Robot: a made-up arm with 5 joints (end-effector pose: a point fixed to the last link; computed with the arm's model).
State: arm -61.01 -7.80 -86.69 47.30 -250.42
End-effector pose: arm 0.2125 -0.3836 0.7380 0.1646 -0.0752 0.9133 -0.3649
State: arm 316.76 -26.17 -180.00 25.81 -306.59
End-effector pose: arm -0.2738 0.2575 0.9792 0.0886 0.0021 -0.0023 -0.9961
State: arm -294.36 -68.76 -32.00 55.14 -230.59
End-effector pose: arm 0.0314 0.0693 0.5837 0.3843 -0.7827 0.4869 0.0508
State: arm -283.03 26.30 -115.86 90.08 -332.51
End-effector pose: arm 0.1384 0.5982 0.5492 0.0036 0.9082 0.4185 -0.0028
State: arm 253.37 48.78 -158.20 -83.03 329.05
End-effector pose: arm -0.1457 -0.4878 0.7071 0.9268 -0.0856 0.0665 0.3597
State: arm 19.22 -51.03 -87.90 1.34 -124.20
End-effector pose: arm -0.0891 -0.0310 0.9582 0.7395 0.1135 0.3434 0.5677
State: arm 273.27 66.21 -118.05 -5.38 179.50
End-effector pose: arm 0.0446 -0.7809 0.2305 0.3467 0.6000 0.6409 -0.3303
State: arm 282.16 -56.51 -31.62 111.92 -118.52
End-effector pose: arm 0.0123 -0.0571 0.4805 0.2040 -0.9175 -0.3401 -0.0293
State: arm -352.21 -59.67 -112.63 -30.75 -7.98
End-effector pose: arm -0.4225 -0.0578 0.8919 0.0016 -0.1979 -0.0274 0.9798
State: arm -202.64 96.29 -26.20 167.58 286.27
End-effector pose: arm -0.1369 0.0571 0.0953 0.5841 0.2080 -0.4351 -0.6529
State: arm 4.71 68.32 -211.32 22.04 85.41
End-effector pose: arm 0.5524 0.0455 0.7383 0.6160 -0.3755 0.3190 -0.6147
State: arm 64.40 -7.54 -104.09 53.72 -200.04
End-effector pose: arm 0.1725 0.3601 0.8445 0.4483 -0.5880 0.6480 0.1828
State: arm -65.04 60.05 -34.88 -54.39 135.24
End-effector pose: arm 0.1732 -0.3721 0.0415 0.1450 0.1704 0.9526 -0.2064
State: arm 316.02 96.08 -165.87 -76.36 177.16
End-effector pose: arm 0.4863 -0.4693 0.2319 0.8779 0.1023 0.2726 -0.3801
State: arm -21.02 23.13 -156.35 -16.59 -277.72
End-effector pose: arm 0.3510 -0.1349 0.9683 0.4919 -0.1616 0.2042 -0.8308
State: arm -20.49 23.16 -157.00 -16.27 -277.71
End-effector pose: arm 0.3492 -0.1305 0.9699 0.4962 -0.1609 0.2015 -0.8290
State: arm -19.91 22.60 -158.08 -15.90 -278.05
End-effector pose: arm 0.3379 -0.1224 0.9765 0.4993 -0.1558 0.1919 -0.8304
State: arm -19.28 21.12 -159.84 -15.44 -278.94
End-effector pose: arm 0.3114 -0.1089 0.9897 0.5004 -0.1432 0.1717 -0.8364
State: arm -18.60 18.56 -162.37 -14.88 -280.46
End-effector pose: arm 0.2660 -0.0895 1.0084 0.4983 -0.1211 0.1397 -0.8470
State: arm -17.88 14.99 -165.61 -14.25 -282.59
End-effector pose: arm 0.2017 -0.0651 1.0280 0.4921 -0.0887 0.0973 -0.8605
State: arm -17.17 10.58 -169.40 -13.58 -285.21
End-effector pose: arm 0.1209 -0.0374 1.0426 0.4808 -0.0461 0.0477 -0.8743
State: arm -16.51 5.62 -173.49 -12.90 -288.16
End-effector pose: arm 0.0296 -0.0088 1.0469 0.4643 0.0048 -0.0047 -0.8857
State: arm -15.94 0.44 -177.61 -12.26 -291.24
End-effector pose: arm -0.0647 0.0185 1.0382 0.4433 0.0607 -0.0554 -0.8926
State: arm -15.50 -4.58 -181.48 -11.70 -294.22
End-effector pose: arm -0.1532 0.0425 1.0176 0.4197 0.1171 -0.1005 -0.8944
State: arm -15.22 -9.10 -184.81 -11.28 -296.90
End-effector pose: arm -0.2288 0.0623 0.9897 0.3960 0.1691 -0.1377 -0.8920
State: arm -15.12 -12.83 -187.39 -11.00 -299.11
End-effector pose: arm -0.2873 0.0776 0.9609 0.3745 0.2120 -0.1657 -0.8873
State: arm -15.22 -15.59 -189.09 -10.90 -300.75
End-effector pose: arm -0.3273 0.0890 0.9370 0.3569 0.2433 -0.1849 -0.8828
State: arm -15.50 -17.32 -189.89 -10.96 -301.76
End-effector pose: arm -0.3499 0.0970 0.9219 0.3444 0.2616 -0.1962 -0.8801
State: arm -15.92 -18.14 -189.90 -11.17 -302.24
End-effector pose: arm -0.3583 0.1022 0.9162 0.3364 0.2685 -0.2012 -0.8799
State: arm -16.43 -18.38 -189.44 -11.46 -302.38
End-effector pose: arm -0.3581 0.1056 0.9166 0.3313 0.2683 -0.2024 -0.8816
